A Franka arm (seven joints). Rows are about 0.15 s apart.
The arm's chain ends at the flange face. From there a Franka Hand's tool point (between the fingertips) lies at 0.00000 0.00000 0.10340 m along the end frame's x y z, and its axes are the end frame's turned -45 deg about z.
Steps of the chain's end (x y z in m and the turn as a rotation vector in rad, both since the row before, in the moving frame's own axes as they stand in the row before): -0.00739, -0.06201, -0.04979, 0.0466, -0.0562, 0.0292; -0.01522, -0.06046, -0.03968, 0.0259, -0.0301, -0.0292; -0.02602, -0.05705, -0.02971, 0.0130, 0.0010, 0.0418; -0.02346, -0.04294, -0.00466, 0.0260, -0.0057, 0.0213; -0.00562, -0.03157, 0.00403, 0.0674, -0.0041, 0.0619; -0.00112, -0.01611, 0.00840, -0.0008, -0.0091, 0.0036
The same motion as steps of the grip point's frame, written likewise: 0.03803, -0.05659, -0.05007, 0.0727, -0.0068, 0.0292; 0.03162, -0.05760, -0.03976, 0.0396, -0.0030, -0.0292; 0.02298, -0.05960, -0.02972, 0.0085, 0.0099, 0.0418; 0.01528, -0.04925, -0.00470, 0.0224, 0.0144, 0.0213; 0.02313, -0.03137, 0.00379, 0.0506, 0.0448, 0.0619; 0.00988, -0.01279, 0.00840, 0.0059, -0.0070, 0.0036
